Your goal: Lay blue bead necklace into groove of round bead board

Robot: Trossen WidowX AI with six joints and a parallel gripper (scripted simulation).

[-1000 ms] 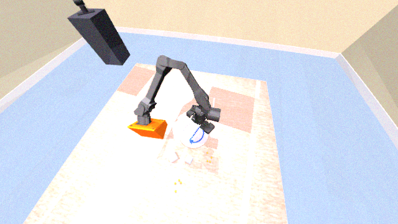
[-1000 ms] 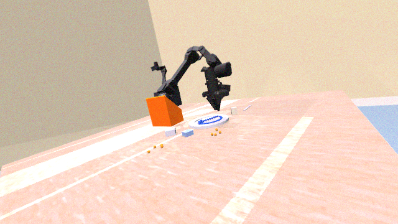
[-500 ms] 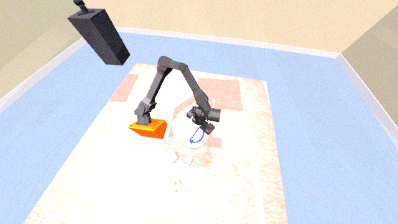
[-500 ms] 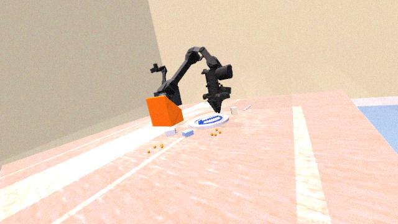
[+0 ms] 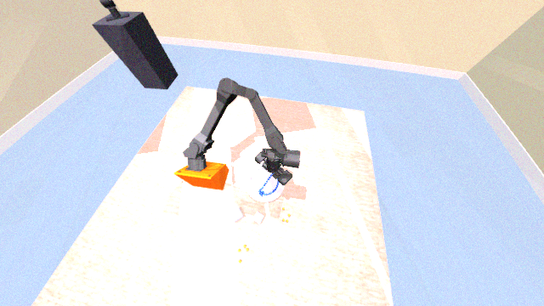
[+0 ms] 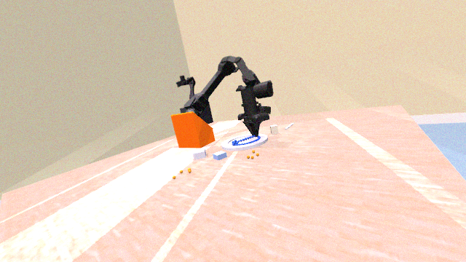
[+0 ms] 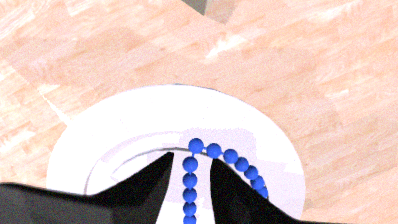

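Right now the round white bead board is 4 cm to the right of my gripper tip, 3 cm behind it and 1 cm below it. Also, from my gripper tip: white stick 22 cm to the left, 9 cm ahead, 1 cm below; light blue cube 21 cm to the right, 4 cm behind, 1 cm below; beige cube 10 cm to the left, 5 cm ahead.
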